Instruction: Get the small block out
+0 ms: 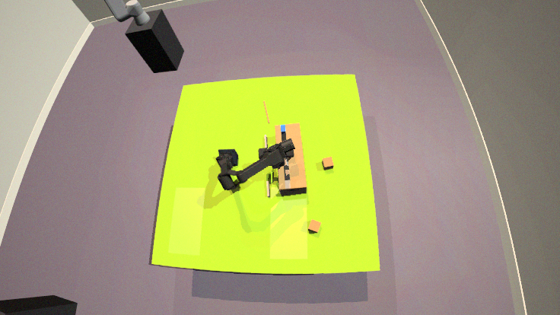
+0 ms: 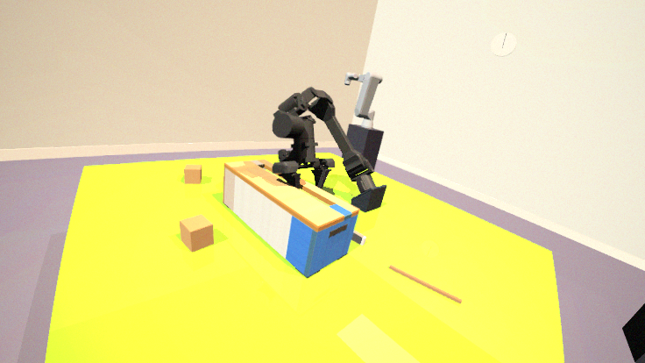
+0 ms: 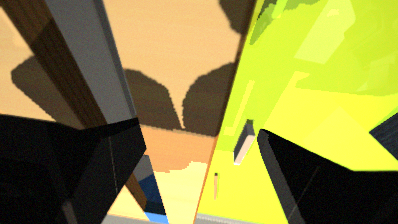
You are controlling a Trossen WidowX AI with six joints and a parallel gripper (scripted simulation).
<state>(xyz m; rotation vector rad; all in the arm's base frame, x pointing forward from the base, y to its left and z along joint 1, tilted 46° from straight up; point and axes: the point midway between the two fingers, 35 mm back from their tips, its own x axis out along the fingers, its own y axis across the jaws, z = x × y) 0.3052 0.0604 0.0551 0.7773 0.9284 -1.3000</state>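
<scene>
Right now my gripper tip is 50 mm short of the brown block and 30 mm to the right of it. Also, from my gripper tip: long box: 30 mm ahead, 20 mm to the right, 30 mm below; then thin brown stick: 100 mm behind, 340 mm to the left, 90 mm below.
</scene>
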